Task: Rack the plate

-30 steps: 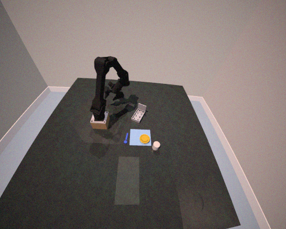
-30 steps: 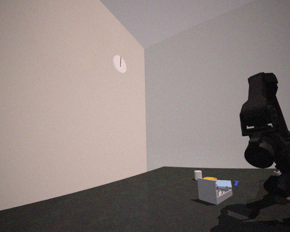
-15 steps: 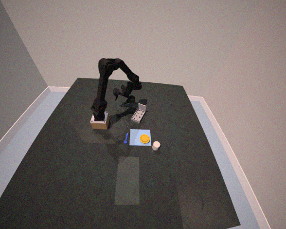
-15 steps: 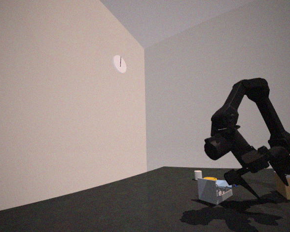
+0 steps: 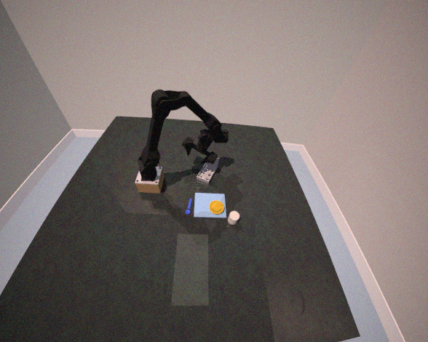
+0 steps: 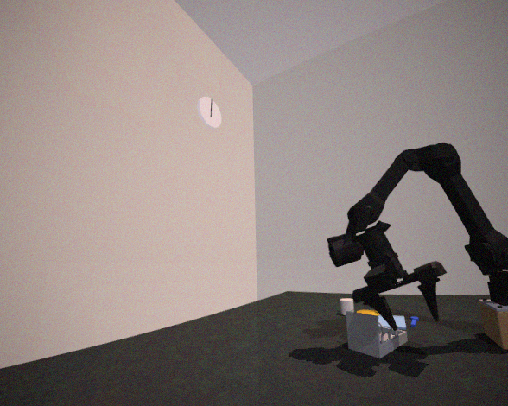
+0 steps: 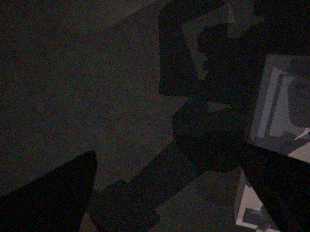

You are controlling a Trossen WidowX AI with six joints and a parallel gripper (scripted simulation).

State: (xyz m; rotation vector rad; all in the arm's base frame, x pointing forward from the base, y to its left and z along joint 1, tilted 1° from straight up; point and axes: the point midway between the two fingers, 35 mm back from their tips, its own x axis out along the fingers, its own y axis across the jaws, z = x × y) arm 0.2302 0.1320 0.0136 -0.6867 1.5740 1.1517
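Now: the grey dish rack 7 cm ahead of my gripper tip, 5 cm to the right of it and 4 cm below it. The rest, counted from my gripper tip: yellow plate: 10 cm ahead, 27 cm to the right, 4 cm below; blue spoon: 3 cm behind, 27 cm to the right, 6 cm below; light blue mat: 7 cm ahead, 25 cm to the right, 6 cm below.
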